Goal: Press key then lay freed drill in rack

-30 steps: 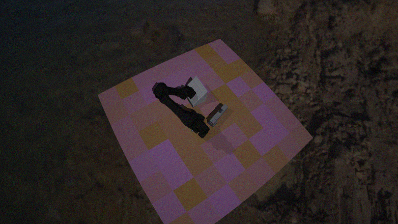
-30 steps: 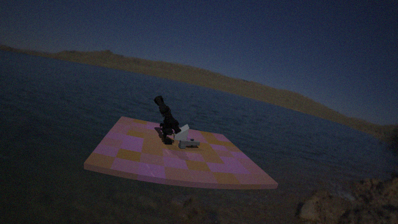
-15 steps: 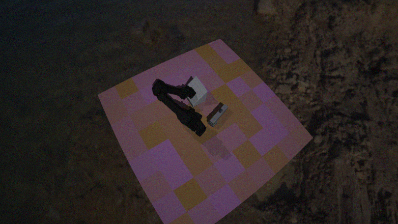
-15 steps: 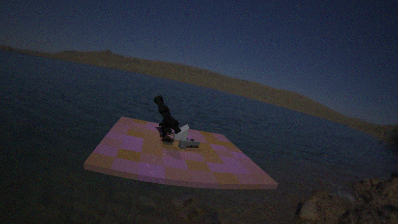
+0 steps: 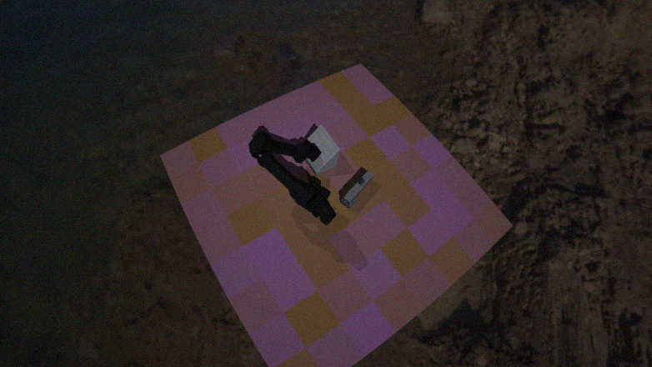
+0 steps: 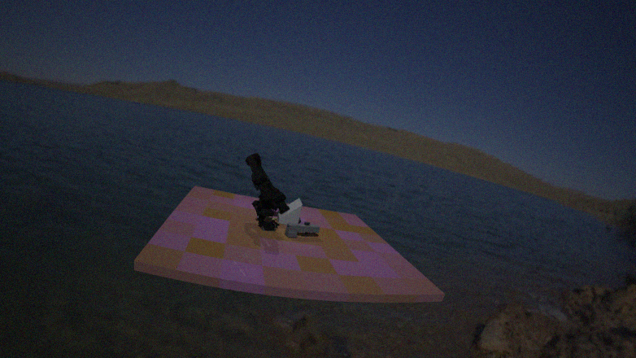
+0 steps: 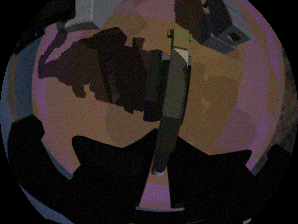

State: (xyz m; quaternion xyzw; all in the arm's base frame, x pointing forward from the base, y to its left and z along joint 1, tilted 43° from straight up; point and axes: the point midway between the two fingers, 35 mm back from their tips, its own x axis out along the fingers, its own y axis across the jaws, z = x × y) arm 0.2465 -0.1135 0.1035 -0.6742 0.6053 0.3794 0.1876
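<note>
The drill is 1 cm behind my gripper tip, 4 cm to the left of it and 3 cm above it. Also, from my gripper tip: light grey housing: 1 cm ahead, 23 cm to the left, 1 cm above; grey-green block: 2 cm behind, 5 cm to the left, 1 cm below.
</note>
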